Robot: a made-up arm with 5 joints.
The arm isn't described. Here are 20 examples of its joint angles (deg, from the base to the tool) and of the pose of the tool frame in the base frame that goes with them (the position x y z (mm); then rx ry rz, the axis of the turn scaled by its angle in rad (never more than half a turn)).
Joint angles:
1: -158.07 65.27 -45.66 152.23 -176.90
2: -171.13 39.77 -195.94 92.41 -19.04
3: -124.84 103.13 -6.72 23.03 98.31
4: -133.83 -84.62 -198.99 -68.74 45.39
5: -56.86 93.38 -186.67 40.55 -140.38
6: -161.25 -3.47 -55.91 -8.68 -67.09
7: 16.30 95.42 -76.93 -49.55 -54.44
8: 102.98 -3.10 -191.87 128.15 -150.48
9: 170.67 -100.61 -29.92 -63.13 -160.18
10: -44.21 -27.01 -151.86 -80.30 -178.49
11: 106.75 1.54 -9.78 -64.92 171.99
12: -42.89 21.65 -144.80 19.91 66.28
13: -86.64 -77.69 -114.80 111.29 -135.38
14: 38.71 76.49 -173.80 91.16 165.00
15: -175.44 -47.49 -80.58 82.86 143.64
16: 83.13 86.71 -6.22 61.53 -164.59
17: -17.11 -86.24 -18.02 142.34 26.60
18: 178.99 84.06 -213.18 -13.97 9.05
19: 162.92 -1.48 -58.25 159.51 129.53
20: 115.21 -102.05 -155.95 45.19 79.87
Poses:
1: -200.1 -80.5 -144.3 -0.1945 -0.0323 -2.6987
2: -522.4 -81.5 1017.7 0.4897 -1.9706 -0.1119
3: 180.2 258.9 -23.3 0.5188 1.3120 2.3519
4: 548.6 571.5 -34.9 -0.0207 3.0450 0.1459
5: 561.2 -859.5 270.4 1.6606 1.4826 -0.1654
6: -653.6 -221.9 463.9 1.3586 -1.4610 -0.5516
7: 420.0 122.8 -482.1 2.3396 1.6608 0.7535
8: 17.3 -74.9 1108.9 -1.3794 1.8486 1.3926
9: 160.5 -26.4 728.1 -0.3421 0.0889 -2.9386
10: -239.1 232.6 1055.1 -0.5477 -1.2990 -0.6207
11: -114.4 380.3 128.4 -1.7206 1.1012 1.1505
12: 487.6 -452.9 1029.6 -1.0286 1.4465 -2.1945
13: -27.8 473.2 917.4 1.5984 0.7241 -0.5392
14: 769.8 616.9 324.6 -1.3716 2.7089 0.0335
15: -240.1 -19.2 926.8 -2.5490 -0.9510 1.0894
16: -29.5 -244.5 -12.3 0.4174 -0.6221 1.6497
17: 105.7 -32.5 425.0 2.7099 -1.0869 -1.0042
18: -717.4 12.6 737.4 -0.0565 -0.6422 0.1354
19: -445.1 136.8 367.6 1.5431 0.4628 1.5897
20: 448.0 -951.7 237.7 0.5472 0.1743 0.2559
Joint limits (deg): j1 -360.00..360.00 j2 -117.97..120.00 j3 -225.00..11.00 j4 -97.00..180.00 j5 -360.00..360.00
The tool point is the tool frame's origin. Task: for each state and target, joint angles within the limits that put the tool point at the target. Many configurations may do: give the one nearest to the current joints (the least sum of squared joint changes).
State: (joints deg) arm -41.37 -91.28 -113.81 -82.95 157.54
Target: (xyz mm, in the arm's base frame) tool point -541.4 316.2 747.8
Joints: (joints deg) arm -30.29 -84.61 -99.99 -90.90 157.54
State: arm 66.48 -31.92 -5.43 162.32 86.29
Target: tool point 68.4 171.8 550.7
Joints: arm 68.29 -52.16 -41.19 170.45 86.29
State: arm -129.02 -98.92 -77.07 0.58 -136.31
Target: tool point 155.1 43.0 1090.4
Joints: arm -164.50 -64.15 -86.07 3.92 -136.31
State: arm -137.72 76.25 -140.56 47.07 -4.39
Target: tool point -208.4 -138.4 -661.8
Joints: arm -146.41 113.90 -101.05 56.23 -4.39
